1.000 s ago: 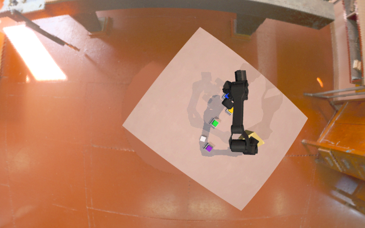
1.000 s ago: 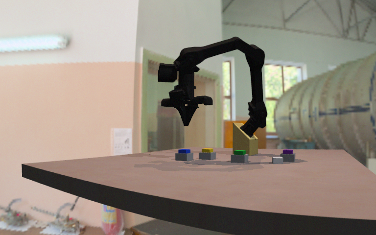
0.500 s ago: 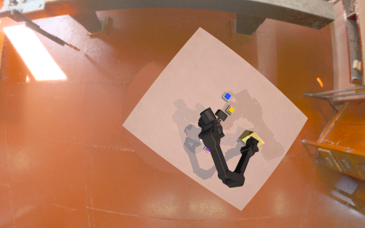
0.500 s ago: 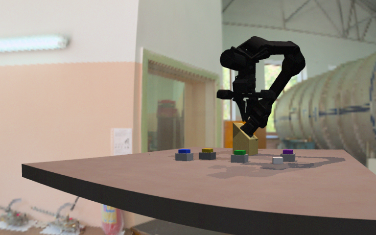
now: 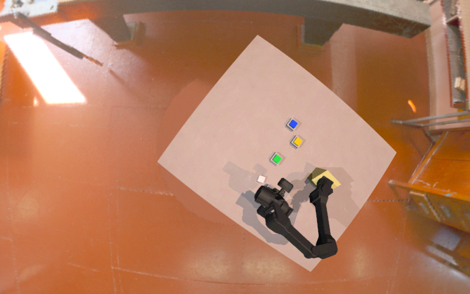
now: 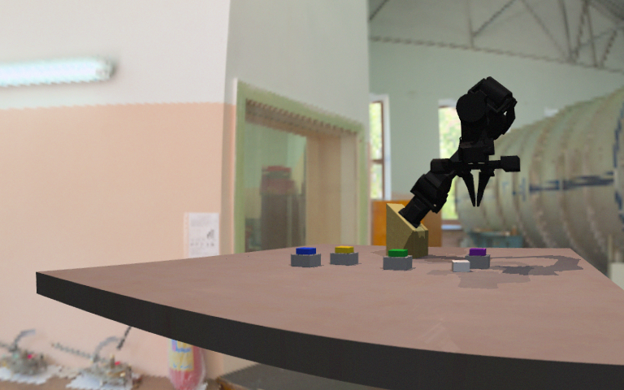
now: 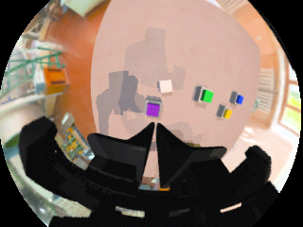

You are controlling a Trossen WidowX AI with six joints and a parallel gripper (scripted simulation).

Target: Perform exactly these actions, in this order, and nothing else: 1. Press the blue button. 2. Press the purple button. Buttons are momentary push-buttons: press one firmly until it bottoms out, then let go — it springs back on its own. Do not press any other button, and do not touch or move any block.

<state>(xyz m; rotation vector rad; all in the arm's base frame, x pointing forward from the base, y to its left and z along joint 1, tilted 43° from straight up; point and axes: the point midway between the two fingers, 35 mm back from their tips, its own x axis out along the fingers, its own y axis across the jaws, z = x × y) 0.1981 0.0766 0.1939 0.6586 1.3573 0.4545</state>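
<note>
Right now my gripper tip is 90 mm above the purple button and 10 mm past it. Round my gripper tip: yellow button (290 mm to the right, 90 mm below, 10 mm ahead); green button (160 mm to the right, 90 mm below, 50 mm ahead); small white block (120 mm below, 60 mm ahead, 30 mm to the right).
</note>
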